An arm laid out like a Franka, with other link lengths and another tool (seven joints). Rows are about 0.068 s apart.
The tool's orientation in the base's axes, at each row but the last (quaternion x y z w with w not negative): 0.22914, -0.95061, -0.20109, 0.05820; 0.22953, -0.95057, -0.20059, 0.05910; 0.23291, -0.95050, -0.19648, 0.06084; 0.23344, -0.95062, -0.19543, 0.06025; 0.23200, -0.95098, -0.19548, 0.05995; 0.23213, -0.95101, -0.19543, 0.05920; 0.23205, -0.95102, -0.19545, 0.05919; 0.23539, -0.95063, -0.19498, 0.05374; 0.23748, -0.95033, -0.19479, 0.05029; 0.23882, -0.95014, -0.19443, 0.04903; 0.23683, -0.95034, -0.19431, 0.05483
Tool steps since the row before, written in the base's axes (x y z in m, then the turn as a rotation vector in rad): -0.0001, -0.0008, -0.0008, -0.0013, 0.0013, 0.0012; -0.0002, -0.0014, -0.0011, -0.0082, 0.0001, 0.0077; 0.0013, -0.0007, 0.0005, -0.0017, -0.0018, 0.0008; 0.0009, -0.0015, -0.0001, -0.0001, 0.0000, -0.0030; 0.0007, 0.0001, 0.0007, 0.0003, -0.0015, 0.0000; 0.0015, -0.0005, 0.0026, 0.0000, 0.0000, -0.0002; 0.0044, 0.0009, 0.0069, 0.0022, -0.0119, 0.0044; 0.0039, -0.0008, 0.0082, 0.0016, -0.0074, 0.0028; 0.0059, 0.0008, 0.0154, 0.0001, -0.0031, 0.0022; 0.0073, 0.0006, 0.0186, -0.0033, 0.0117, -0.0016; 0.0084, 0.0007, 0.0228, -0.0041, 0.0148, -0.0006
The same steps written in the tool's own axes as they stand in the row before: 0.0004, -0.0009, 0.0005, 0.0006, 0.0021, -0.0004; 0.0008, -0.0015, 0.0005, 0.0074, 0.0066, -0.0053; -0.0008, -0.0009, -0.0010, 0.0024, -0.0004, -0.0010; -0.0001, -0.0016, -0.0006, 0.0000, -0.0012, 0.0028; -0.0006, 0.0001, -0.0008, 0.0004, -0.0013, -0.0006; -0.0010, 0.0000, -0.0029, 0.0000, -0.0001, 0.0002; -0.0042, 0.0016, -0.0069, 0.0037, -0.0089, -0.0086; -0.0030, 0.0009, -0.0086, 0.0021, -0.0056, -0.0054; -0.0055, 0.0042, -0.0150, 0.0014, -0.0017, -0.0031; -0.0067, 0.0046, -0.0183, -0.0026, 0.0103, 0.0061; -0.0075, 0.0060, -0.0223, -0.0034, 0.0135, 0.0064
